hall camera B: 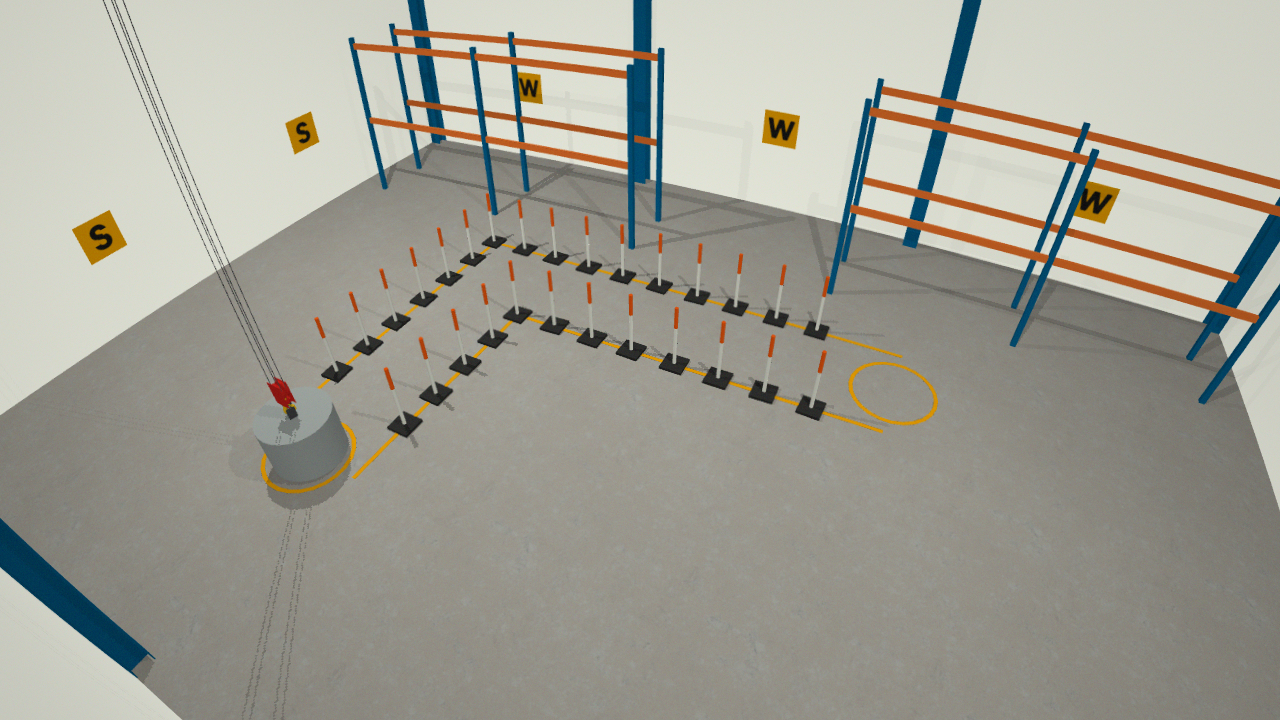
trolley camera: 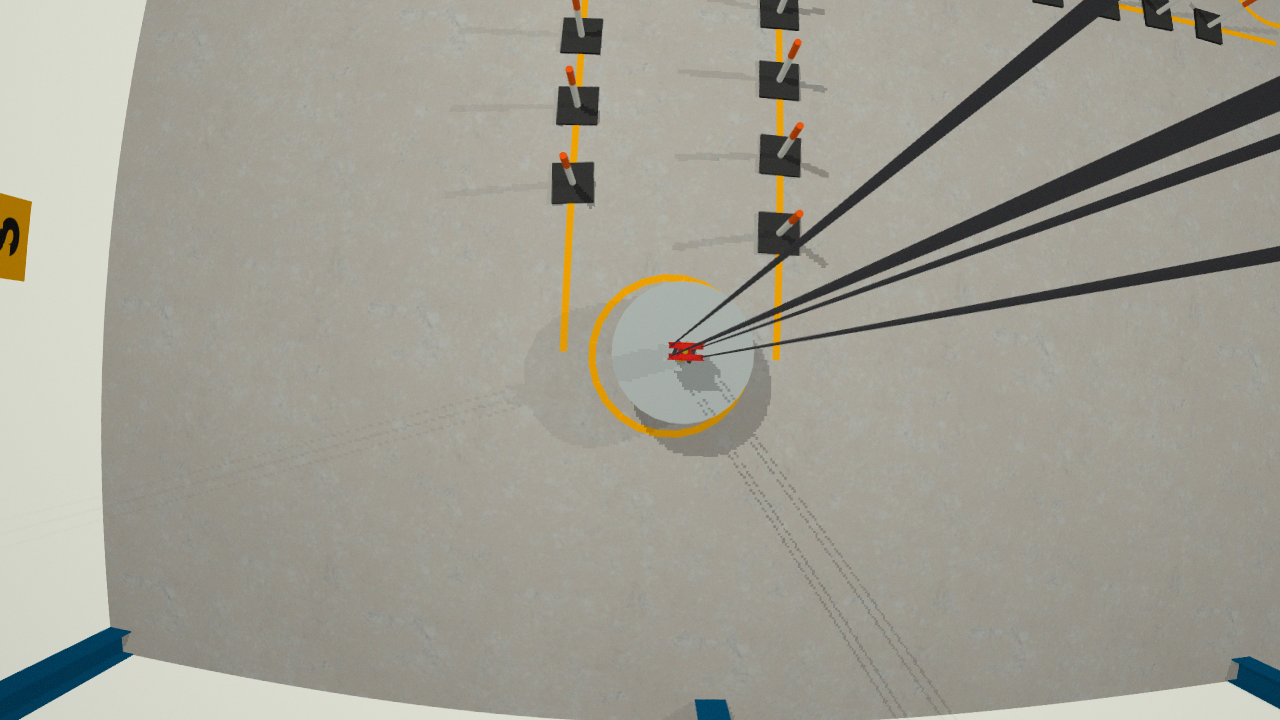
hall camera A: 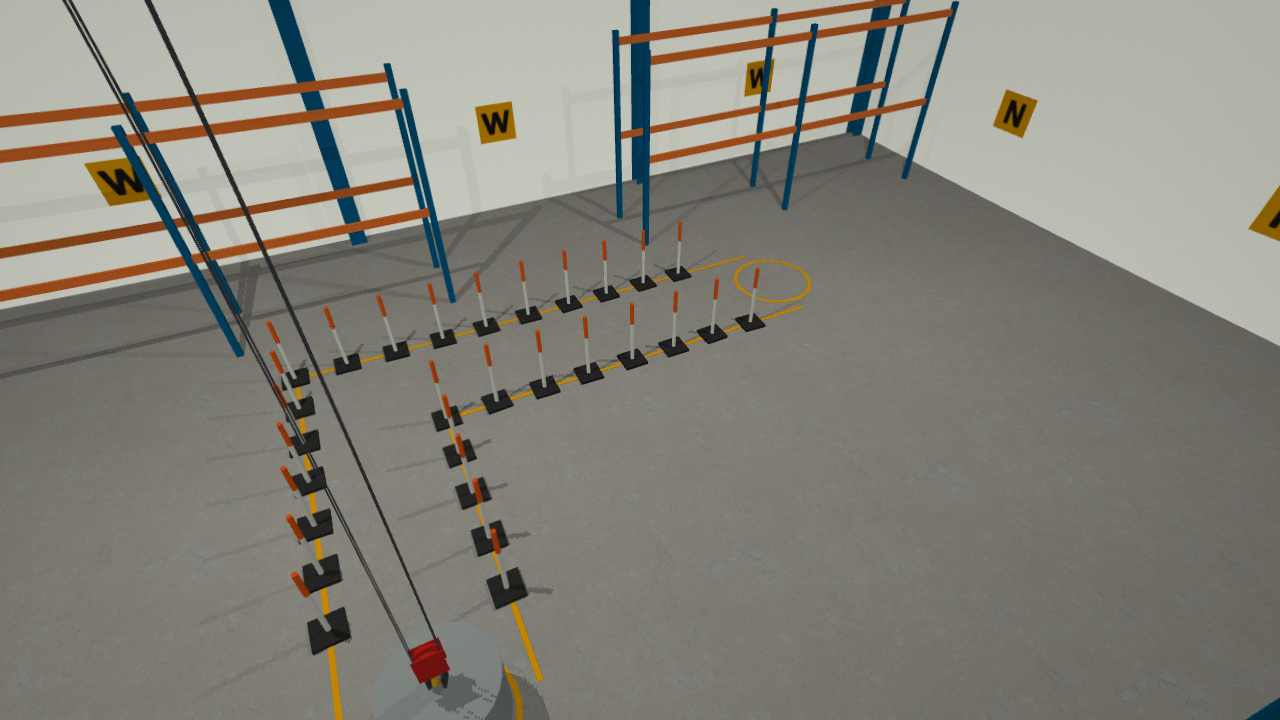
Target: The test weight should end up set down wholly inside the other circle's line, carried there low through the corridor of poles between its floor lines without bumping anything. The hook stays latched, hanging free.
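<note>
The grey test weight (hall camera A: 474, 653) (hall camera B: 308, 452) (trolley camera: 648, 322) hangs upright, a little above the floor, over the near yellow circle (hall camera B: 354, 445) (trolley camera: 592, 355). In the trolley camera it sits right of the circle's middle. My hook (hall camera A: 435, 682) (hall camera B: 290, 411) (trolley camera: 685, 351), below the red block, is shut on its lifting eye. The other circle (hall camera A: 809, 284) (hall camera B: 936, 401) lies at the corridor's far end. The corridor's orange-and-white poles (hall camera A: 631, 333) (hall camera B: 424, 362) (trolley camera: 788, 62) stand along yellow floor lines (hall camera A: 528, 646) (hall camera B: 375, 456) (trolley camera: 565, 286), with one corner. The weight's underside is hidden.
The closest pole bases stand at the left line (trolley camera: 572, 182) and the right line (trolley camera: 778, 232). Blue-and-orange racks (hall camera A: 790, 161) (hall camera B: 484, 152) stand along the W wall, outside the corridor. Blue columns (hall camera B: 71, 595) (trolley camera: 67, 667) stand at the hall's edges.
</note>
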